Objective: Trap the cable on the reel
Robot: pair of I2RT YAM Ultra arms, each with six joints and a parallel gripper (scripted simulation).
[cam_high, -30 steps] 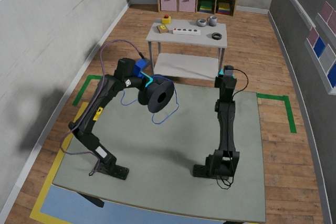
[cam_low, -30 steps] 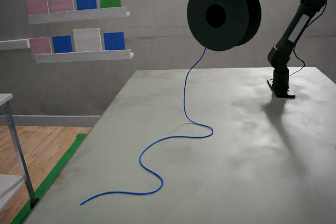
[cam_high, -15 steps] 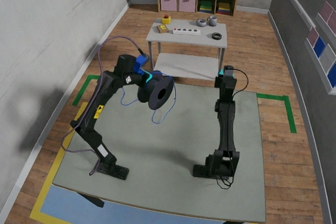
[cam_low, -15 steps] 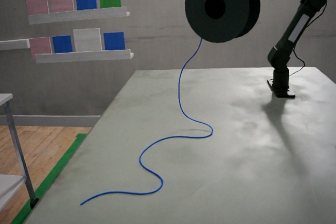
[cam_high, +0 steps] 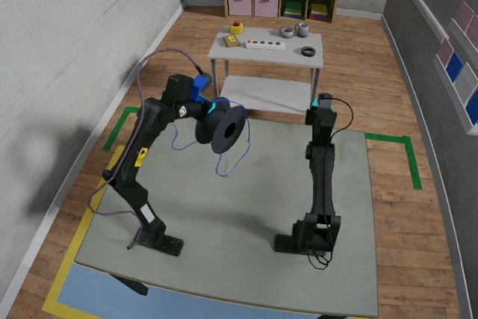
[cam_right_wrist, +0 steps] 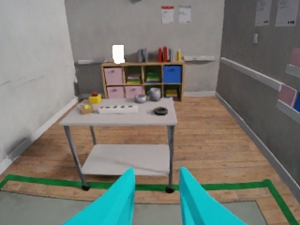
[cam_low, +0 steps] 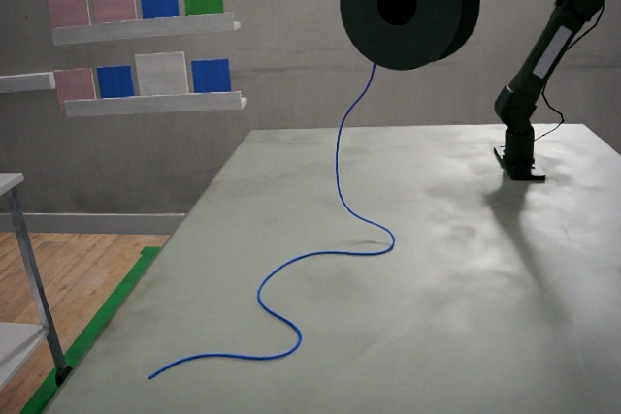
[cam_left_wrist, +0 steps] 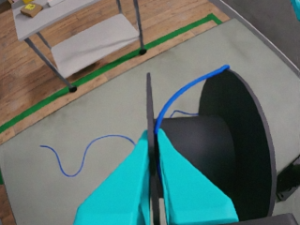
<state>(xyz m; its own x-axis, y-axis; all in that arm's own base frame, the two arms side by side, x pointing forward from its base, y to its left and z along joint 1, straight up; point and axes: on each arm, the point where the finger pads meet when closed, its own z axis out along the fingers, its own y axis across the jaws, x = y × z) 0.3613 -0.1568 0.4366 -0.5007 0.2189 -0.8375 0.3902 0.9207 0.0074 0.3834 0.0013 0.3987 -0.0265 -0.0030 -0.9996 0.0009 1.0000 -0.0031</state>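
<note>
The dark reel is 2 cm behind my left hand, 3 cm to the right of it and 7 cm below it.
</note>
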